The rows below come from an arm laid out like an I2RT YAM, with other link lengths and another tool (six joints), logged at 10 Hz.
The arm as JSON. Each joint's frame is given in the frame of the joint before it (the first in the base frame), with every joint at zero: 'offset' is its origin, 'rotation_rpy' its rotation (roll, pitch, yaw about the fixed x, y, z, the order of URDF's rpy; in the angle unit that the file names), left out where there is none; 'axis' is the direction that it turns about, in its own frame. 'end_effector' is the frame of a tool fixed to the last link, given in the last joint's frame.
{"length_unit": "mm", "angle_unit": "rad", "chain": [
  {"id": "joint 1", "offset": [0.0, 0.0, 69.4], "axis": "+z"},
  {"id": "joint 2", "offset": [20.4, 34.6, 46.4], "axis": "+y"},
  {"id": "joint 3", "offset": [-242.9, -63.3, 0.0], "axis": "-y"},
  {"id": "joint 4", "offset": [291.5, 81.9, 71.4], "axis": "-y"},
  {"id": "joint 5", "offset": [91.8, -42.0, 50.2], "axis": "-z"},
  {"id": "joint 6", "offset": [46.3, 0.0, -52.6], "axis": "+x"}
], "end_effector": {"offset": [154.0, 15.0, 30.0], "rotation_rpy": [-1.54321, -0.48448, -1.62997]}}
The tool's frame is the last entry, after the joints.
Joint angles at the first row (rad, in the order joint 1, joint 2, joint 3, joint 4, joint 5, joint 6):
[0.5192 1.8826 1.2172 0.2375 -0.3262 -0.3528]
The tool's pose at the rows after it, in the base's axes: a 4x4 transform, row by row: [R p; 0 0 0 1], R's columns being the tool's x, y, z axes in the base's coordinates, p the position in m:
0.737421, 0.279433, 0.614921, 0.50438; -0.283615, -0.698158, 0.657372, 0.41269; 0.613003, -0.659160, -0.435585, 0.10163; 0, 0, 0, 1
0.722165, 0.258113, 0.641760, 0.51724; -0.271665, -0.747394, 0.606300, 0.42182; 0.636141, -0.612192, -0.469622, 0.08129; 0, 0, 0, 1
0.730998, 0.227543, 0.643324, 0.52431; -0.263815, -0.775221, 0.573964, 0.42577; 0.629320, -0.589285, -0.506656, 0.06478; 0, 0, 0, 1
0.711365, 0.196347, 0.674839, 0.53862; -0.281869, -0.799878, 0.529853, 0.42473; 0.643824, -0.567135, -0.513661, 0.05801; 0, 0, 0, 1
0.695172, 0.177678, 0.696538, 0.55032; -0.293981, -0.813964, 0.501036, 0.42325; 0.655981, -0.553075, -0.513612, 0.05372; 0, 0, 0, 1
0.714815, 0.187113, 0.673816, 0.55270; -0.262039, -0.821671, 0.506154, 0.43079; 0.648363, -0.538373, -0.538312, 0.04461; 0, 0, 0, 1
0.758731, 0.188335, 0.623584, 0.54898; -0.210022, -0.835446, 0.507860, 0.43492; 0.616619, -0.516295, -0.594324, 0.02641; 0, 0, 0, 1
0.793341, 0.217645, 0.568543, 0.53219; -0.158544, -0.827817, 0.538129, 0.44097; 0.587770, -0.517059, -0.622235, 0.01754; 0, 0, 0, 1
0.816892, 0.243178, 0.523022, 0.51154; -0.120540, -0.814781, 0.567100, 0.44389; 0.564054, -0.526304, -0.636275, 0.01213; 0, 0, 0, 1
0.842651, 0.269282, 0.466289, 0.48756; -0.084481, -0.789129, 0.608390, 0.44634; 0.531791, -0.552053, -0.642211, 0.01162; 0, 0, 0, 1
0.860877, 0.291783, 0.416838, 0.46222; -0.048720, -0.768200, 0.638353, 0.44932; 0.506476, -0.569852, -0.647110, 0.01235; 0, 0, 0, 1
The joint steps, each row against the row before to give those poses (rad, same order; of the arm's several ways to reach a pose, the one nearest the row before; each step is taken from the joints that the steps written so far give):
[0.0270 0.1011 0.1188 -0.0970 0.0479 -0.0431]
[0.0241 0.0788 0.0752 -0.0270 0.0810 -0.0194]
[0.0099 0.0552 0.0600 -0.0444 0.0369 0.0008]
[0.0039 0.0439 0.0496 -0.0101 0.0576 0.0056]
[-0.0011 0.0351 0.0389 -0.0026 0.0351 0.0009]
[0.0027 0.0477 0.0675 -0.0499 -0.0138 -0.0189]
[-0.0011 0.0503 0.0731 -0.0931 -0.0291 -0.0245]
[0.0058 -0.0018 -0.0058 -0.0368 -0.0504 -0.0238]
[0.0079 -0.0309 -0.0536 -0.0020 -0.0434 -0.0141]
[0.0053 -0.0437 -0.0645 0.0004 -0.0633 -0.0085]
[0.0134 -0.0485 -0.0661 -0.0007 -0.0446 -0.0066]

